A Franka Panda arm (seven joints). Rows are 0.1 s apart.
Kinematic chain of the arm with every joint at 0, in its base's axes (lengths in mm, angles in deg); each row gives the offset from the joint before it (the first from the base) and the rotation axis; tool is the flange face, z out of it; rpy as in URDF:
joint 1: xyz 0 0 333 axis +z
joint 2: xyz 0 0 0 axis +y
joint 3: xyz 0 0 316 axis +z
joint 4: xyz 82.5 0 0 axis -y
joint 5: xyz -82.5 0 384 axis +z
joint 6: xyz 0 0 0 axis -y
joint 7: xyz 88 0 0 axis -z
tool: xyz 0 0 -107 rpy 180 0 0
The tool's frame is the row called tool.
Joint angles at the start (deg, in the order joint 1, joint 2, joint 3, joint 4, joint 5, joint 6, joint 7):
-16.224 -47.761 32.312 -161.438 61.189 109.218 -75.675
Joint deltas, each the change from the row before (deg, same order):
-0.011 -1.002 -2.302 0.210 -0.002 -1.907 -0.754
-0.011 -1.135 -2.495 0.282 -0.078 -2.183 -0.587
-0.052 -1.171 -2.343 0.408 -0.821 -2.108 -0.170
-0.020 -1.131 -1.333 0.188 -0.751 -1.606 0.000
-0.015 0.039 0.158 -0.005 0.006 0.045 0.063
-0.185 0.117 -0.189 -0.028 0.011 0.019 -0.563
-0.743 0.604 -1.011 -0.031 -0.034 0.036 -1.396
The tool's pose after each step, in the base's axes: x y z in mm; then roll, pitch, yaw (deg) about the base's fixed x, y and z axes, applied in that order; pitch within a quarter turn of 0, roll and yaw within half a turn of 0. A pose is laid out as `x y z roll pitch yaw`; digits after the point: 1 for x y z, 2 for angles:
295.2 123.5 400.8 -159.78 -29.18 51.51
293.6 117.1 412.4 -158.73 -31.22 51.18
291.3 110.4 424.1 -158.15 -32.56 51.14
287.9 107.0 431.8 -158.04 -33.13 51.52
287.9 107.6 431.3 -158.05 -32.99 51.52
288.6 105.7 431.1 -158.18 -33.29 51.71
291.6 97.0 430.7 -158.04 -34.29 51.32

